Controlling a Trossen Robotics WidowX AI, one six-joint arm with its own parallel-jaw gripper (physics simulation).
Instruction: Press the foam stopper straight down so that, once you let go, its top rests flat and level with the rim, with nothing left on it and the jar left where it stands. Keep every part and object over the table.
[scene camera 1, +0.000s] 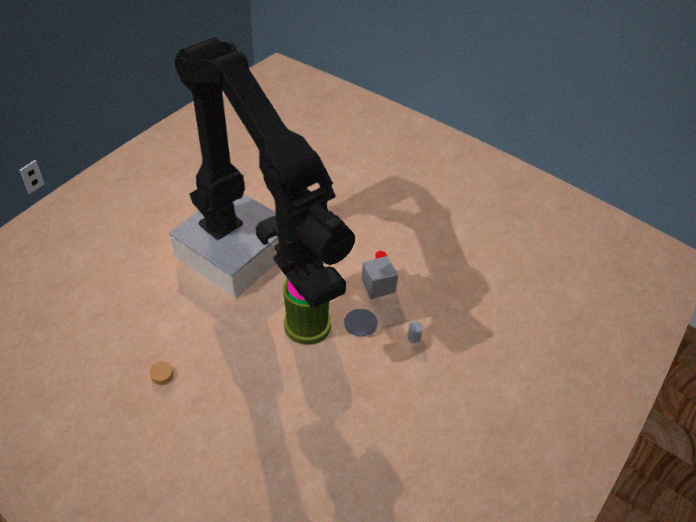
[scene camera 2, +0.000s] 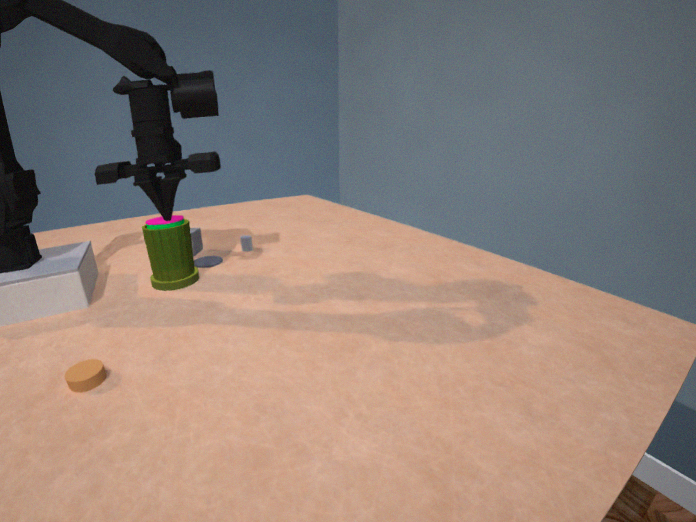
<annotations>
My gripper shows in scene camera 1 and in scene camera 2. The same spot on my gripper: (scene camera 1: 296, 274) is (scene camera 2: 166, 178).
</annotations>
